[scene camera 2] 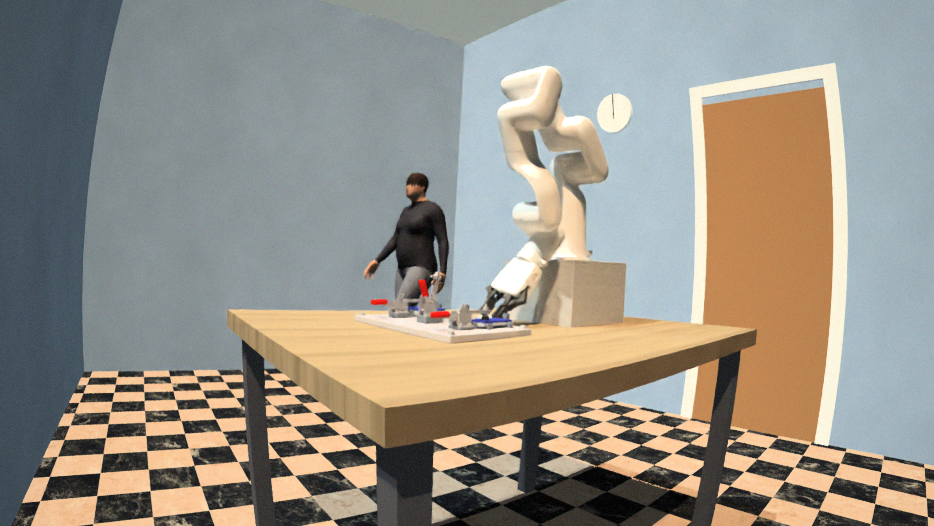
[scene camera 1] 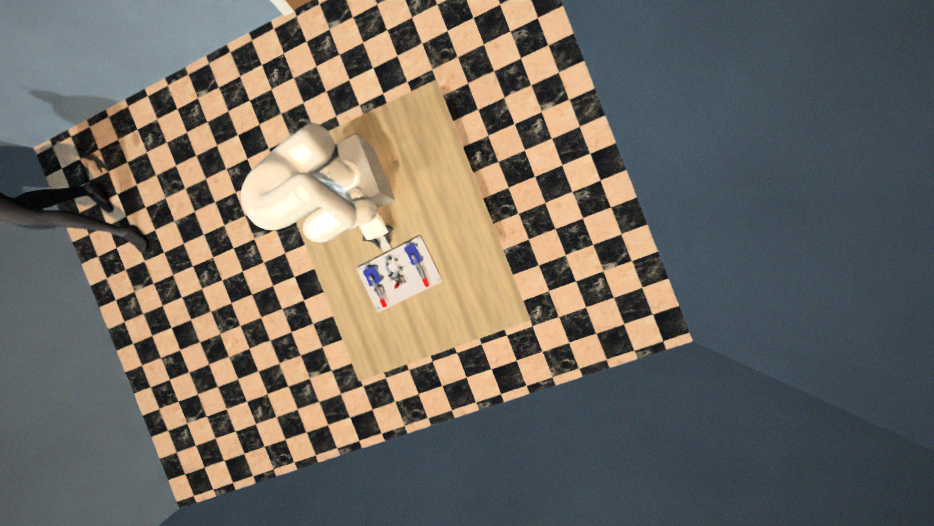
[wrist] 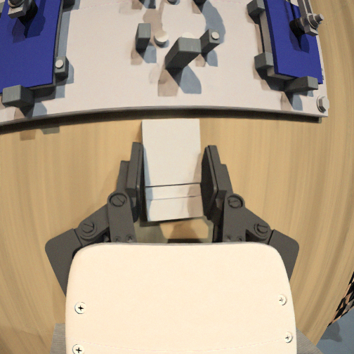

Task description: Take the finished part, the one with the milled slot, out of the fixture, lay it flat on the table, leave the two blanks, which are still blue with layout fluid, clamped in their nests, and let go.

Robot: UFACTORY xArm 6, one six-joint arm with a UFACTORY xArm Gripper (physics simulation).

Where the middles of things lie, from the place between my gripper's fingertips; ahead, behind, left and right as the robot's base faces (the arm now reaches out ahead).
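The finished part (wrist: pixel 171 147) has my hand 10 mm past it and 10 mm above it. Going by their middles, of the things named here the finished part is the nearest to my hand. The fixture plate (scene camera 1: pixel 414 284), for its part, is 150 mm ahead of my hand, 10 mm to the right of it and 10 mm below it.
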